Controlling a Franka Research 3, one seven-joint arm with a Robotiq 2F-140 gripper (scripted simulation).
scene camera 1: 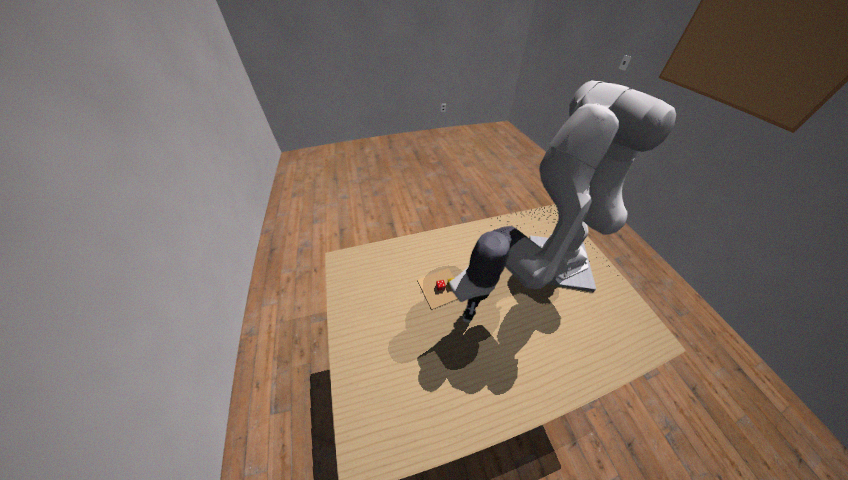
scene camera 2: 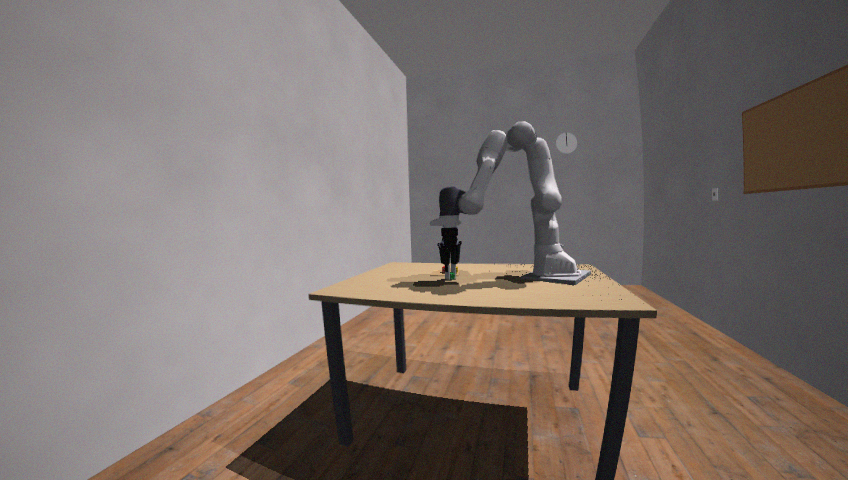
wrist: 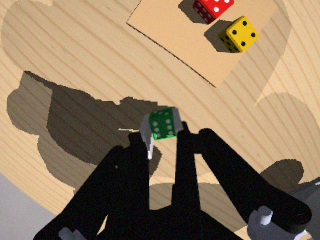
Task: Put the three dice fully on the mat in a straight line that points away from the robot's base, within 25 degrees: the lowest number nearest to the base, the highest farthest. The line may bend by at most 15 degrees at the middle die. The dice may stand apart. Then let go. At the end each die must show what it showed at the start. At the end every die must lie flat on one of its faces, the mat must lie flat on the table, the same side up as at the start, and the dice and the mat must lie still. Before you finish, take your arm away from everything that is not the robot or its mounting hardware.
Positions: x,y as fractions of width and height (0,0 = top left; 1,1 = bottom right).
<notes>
I see my gripper (wrist: 0.51,0.50), a yellow die (wrist: 0.75,0.14) and a tan mat (scene camera 1: 0.51,0.62).
</notes>
